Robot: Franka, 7 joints.
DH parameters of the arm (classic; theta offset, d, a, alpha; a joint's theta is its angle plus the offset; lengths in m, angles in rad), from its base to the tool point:
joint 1: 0 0.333 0 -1.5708
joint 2: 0 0 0 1.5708
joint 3: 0 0.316 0.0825 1.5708
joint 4: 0 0 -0.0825 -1.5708
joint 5: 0 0.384 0 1.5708
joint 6: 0 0 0.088 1.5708
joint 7: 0 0.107 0 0
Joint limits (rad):
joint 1: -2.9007..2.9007
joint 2: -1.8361..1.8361
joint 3: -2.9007..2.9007
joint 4: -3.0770..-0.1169
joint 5: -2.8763..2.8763
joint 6: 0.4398..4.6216
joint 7: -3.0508..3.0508
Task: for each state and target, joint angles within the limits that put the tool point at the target. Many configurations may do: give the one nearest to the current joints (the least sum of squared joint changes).
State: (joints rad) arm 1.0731 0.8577 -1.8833 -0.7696 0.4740 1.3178 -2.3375
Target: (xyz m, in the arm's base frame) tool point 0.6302 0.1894 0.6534
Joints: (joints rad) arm 1.0104 1.0280 -1.7535 -0.8384 0.5000 1.3054 -2.3375
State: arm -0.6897 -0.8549 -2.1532 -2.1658 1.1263 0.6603 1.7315
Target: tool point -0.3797 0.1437 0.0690
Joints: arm -1.0532 -1.1562 -2.8086 -2.0019 1.1210 0.8134 1.7315
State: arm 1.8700 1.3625 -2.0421 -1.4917 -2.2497 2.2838 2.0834
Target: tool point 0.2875 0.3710 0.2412
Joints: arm 2.4746 1.2476 -1.4389 -2.4007 -2.2821 2.7008 2.0834
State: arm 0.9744 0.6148 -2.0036 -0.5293 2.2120 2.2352 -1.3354
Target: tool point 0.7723 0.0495 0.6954
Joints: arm 0.4302 1.1536 -1.7857 -0.5692 2.2403 2.2550 -1.3354
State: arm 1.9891 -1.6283 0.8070 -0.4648 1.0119 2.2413 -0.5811
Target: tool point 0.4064 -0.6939 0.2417
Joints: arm 2.2712 -1.7038 0.8147 -0.1169 1.0031 1.6625 -0.5811
